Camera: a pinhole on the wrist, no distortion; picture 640 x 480 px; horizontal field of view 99.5 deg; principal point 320.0 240.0 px. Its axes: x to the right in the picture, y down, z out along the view. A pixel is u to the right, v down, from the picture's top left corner.
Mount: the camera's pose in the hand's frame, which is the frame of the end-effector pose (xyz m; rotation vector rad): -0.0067 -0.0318 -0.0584 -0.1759 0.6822 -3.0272
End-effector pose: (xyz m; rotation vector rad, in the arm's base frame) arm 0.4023 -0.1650 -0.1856 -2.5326 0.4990 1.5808
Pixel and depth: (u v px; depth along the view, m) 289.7 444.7 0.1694
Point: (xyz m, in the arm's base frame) 0.4574 0.0428 -0.2481
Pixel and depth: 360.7 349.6 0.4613
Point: 0.2877 0.2911 -0.3254
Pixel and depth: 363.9 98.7 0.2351
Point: 0.2247 -0.0834 -0.2655
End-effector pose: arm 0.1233 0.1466 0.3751 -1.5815 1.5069 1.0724
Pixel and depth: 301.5 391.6 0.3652
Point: 0.4726 0.3132 0.2223
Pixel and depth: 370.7 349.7 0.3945
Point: 0.4464 0.4016 0.2864
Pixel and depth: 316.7 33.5 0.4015
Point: 0.0052 0.5129 0.1595
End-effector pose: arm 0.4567 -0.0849 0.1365 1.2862 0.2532 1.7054
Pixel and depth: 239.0 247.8 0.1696
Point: 0.5875 -0.0110 0.1457
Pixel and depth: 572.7 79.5 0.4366
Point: 0.8637 -0.5333 0.1085
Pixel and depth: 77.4 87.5 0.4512
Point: 0.7877 0.0968 0.6142
